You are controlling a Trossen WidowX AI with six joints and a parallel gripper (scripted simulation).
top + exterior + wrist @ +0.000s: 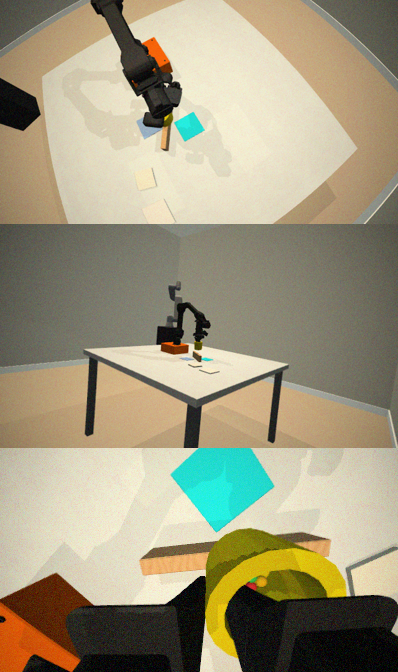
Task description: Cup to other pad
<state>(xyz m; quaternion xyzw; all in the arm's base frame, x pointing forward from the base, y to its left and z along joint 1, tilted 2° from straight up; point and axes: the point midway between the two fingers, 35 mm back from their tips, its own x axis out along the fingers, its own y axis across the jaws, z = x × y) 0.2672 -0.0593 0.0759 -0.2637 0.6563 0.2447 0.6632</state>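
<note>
Now: gripper tip 2 cm short of the wooden bar, 2 cm to the left of it and 10 cm above it. The rest, counted from my gripper tip: pale blue pad (4 cm behind, 9 cm to the right, 13 cm below); then red marble (1 cm ahead, 4 cm to the right, 2 cm below); then yellow cup (1 cm ahead, 2 cm to the right).
</note>
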